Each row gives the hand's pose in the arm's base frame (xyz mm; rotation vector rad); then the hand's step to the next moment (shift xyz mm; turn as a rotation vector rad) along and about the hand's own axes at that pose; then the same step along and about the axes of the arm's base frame.
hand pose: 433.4 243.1 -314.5 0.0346 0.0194 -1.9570
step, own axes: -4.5 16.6 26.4 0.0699 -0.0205 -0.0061
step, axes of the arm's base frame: 16.7 -2.9 26.6 -0.0452 -0.0568 -0.0085
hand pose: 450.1 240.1 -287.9 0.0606 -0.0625 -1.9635
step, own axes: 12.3 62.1 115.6 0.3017 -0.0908 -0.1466
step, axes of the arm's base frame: 44.2 -33.4 119.6 -0.1887 -0.2461 -0.1568
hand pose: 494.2 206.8 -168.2 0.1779 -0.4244 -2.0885
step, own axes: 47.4 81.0 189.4 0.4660 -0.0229 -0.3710
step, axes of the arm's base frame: -15.7 -35.7 207.7 -0.1555 -0.4691 -0.3333
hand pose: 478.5 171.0 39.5 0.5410 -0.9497 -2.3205
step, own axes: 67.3 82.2 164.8 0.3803 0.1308 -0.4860
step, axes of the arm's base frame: -113.2 -8.5 159.8 0.0266 -0.5622 -0.2848
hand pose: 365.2 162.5 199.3 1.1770 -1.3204 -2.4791
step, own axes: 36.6 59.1 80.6 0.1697 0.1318 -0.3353
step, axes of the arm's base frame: -94.6 2.0 48.7 0.0723 -0.3754 -0.1114
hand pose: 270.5 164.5 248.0 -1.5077 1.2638 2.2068
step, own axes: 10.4 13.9 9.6 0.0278 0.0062 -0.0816
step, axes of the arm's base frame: -19.3 -4.7 0.0 0.0387 -0.0713 -0.0298
